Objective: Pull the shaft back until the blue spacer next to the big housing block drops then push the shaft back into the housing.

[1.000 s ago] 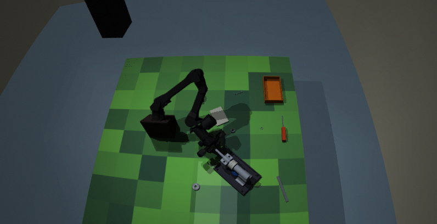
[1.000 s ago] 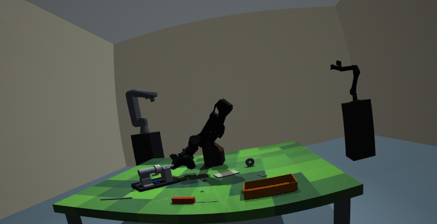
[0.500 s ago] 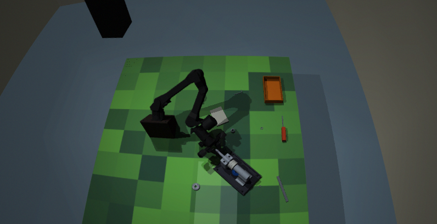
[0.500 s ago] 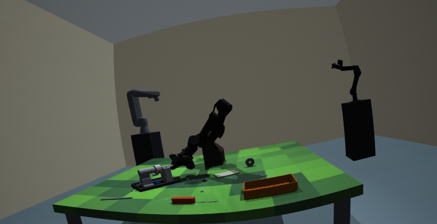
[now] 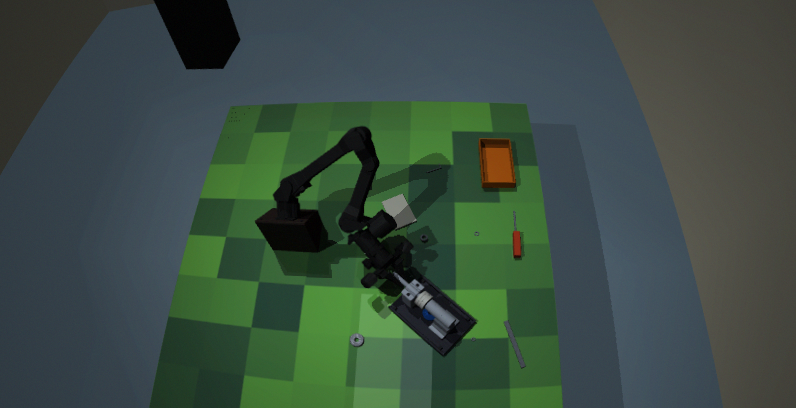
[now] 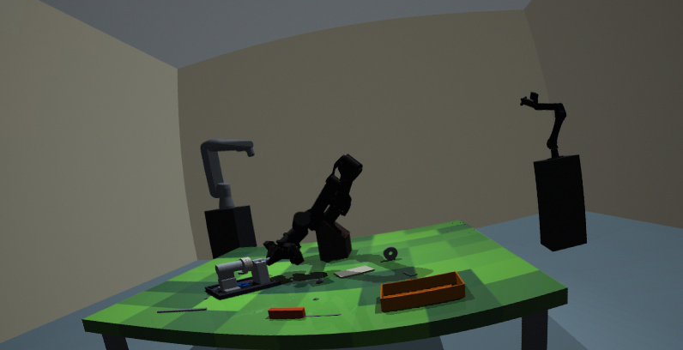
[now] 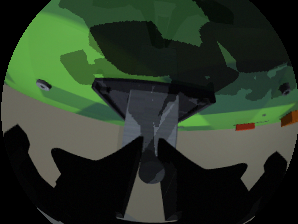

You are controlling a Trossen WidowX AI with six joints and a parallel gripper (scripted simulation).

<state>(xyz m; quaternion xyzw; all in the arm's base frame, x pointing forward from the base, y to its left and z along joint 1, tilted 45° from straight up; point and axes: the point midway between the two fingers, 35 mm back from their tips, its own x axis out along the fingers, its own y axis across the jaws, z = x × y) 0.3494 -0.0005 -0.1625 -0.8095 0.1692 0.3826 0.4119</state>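
Right now the blue spacer is 90 mm ahead of my gripper tip, 60 mm to the right of it and 50 mm below it. Round my gripper tip: white plate (60 mm behind, 290 mm to the left, 60 mm below); then shaft (30 mm ahead, 20 mm to the right, 20 mm above); then red-handled screwdriver (340 mm ahead, 250 mm to the left, 60 mm below).
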